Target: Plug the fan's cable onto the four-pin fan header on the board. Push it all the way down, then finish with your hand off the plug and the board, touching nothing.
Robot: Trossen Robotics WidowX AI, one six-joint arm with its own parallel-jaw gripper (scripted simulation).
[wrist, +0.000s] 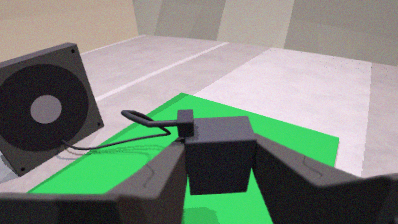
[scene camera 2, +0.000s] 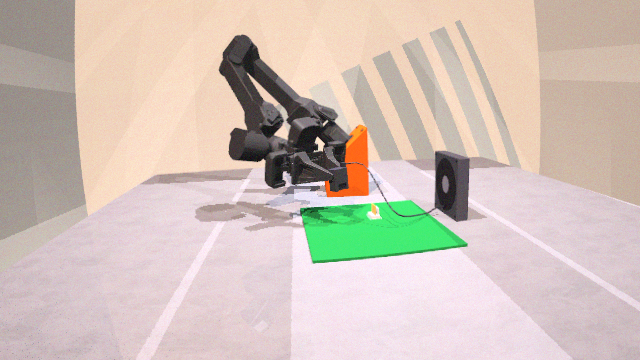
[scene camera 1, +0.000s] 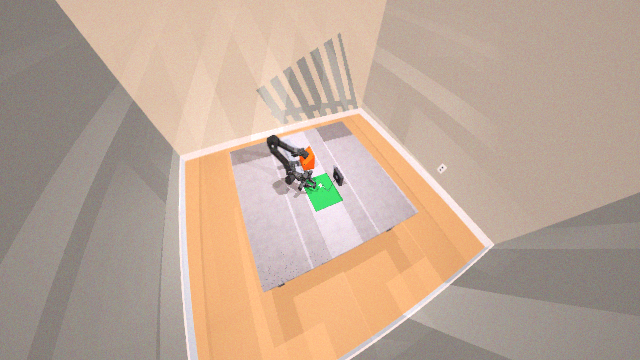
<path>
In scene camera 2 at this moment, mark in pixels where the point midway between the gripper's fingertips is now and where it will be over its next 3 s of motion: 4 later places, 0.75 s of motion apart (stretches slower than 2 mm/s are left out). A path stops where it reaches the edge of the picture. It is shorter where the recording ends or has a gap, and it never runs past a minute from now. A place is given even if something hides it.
My gripper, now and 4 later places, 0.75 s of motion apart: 339, 175; 338, 176; 337, 186; 337, 197; 338, 207
</path>
